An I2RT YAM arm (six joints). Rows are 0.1 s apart.
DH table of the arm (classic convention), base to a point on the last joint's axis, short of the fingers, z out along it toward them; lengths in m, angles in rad. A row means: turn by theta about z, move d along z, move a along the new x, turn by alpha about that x. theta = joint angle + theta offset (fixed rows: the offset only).
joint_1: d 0.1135; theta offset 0; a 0.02; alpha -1.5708
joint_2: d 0; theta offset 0; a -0.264; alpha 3.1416
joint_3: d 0; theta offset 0.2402; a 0.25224; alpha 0
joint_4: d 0; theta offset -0.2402; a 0.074; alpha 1.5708
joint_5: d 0; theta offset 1.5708; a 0; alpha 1.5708
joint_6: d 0.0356; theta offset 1.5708; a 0; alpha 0
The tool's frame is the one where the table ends.
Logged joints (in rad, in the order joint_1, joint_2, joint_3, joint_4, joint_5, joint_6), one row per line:
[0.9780 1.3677 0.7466 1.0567 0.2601 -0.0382]
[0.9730 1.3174 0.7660 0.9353 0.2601 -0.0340]
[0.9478 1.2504 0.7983 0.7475 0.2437 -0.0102]
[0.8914 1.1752 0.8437 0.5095 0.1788 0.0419]
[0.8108 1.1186 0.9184 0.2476 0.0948 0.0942]
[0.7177 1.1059 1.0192 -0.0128 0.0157 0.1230]
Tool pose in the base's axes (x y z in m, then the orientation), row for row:
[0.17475 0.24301 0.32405 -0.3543 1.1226 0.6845]
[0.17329 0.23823 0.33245 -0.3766 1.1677 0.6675]
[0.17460 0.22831 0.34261 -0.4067 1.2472 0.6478]
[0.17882 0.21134 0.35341 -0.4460 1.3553 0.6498]
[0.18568 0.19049 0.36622 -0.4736 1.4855 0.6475]
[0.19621 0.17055 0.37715 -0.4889 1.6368 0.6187]
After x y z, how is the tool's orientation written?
As a rotation vector, in radians.
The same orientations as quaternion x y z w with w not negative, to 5 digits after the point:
[-0.16378 0.51893 0.31641 0.77703]
[-0.17336 0.53753 0.30727 0.76589]
[-0.18569 0.56945 0.29577 0.74415]
[-0.20085 0.61035 0.29263 0.70817]
[-0.20966 0.65763 0.28665 0.66438]
[-0.21219 0.71039 0.26852 0.61499]

